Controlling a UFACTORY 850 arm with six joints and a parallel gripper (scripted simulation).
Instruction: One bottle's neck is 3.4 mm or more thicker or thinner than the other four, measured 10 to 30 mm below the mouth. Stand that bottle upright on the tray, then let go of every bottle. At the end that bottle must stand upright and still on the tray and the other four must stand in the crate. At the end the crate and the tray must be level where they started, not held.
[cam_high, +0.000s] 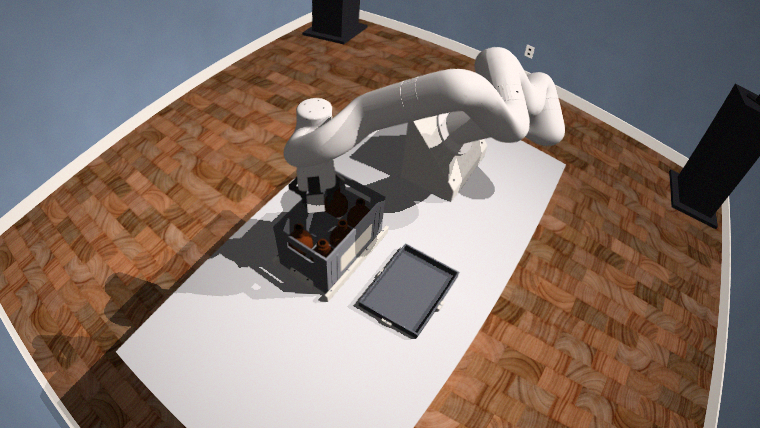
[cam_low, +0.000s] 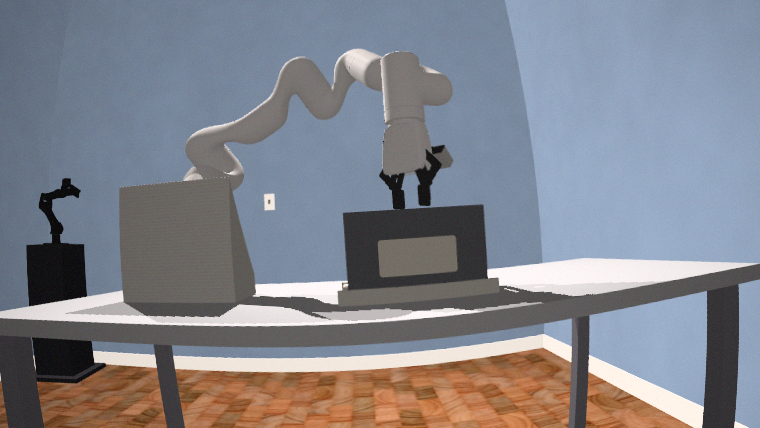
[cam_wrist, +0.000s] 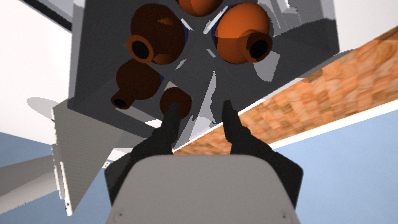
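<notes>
Now: hand 1 cm short of the dark grey crate, 4 cm to the right of it and 11 cm above it. From my hand the other things lie so: dark tray (3 cm ahead, 32 cm to the left, 19 cm below); bottle (10 cm ahead, 8 cm to the left, 11 cm below).
</notes>
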